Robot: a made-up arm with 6 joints.
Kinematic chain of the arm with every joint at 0, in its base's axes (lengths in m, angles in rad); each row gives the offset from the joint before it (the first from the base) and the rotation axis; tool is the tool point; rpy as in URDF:
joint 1: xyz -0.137 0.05 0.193 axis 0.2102 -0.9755 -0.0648
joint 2: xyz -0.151 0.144 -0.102 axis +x
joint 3: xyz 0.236 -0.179 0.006 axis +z
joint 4: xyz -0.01 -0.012 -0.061 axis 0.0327 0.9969 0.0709
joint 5: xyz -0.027 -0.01 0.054 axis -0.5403 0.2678 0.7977
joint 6: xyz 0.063 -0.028 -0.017 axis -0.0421 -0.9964 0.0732
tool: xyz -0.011 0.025 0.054 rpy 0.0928 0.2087 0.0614
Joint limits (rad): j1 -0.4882..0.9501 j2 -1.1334..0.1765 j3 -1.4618..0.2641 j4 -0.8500..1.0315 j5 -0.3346..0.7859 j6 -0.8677..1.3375
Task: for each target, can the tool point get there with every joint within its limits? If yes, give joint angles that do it. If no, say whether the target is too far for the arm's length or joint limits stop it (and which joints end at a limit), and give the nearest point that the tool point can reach.
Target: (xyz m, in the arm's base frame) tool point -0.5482 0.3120 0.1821
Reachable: no: joint limits stop it (at a limit: joint 1, joint 2, joint 4, joint 5) | nearest point -0.2086 0.1301 0.2829 | short by 0.398 m
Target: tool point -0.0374 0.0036 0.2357
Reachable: yes | joints 0.5125 -0.2698 -0.1266 -0.2480 0.0647 -0.6420
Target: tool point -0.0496 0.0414 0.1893
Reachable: yes | joints 0.8115 -0.1063 -0.2896 -0.5509 0.6314 0.0043
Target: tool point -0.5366 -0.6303 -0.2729
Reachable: no: too far | nearest point -0.1869 -0.0958 -0.0114 | short by 0.690 m
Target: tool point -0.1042 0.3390 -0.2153
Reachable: no: joint limits stop it (at a limit: joint 2, joint 3, joint 4, joint 5, joint 6) | nearest point -0.0891 0.0701 -0.0406 | short by 0.321 m
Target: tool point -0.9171 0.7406 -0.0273
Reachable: no: too far | nearest point -0.1982 0.1414 0.2752 | short by 0.984 m
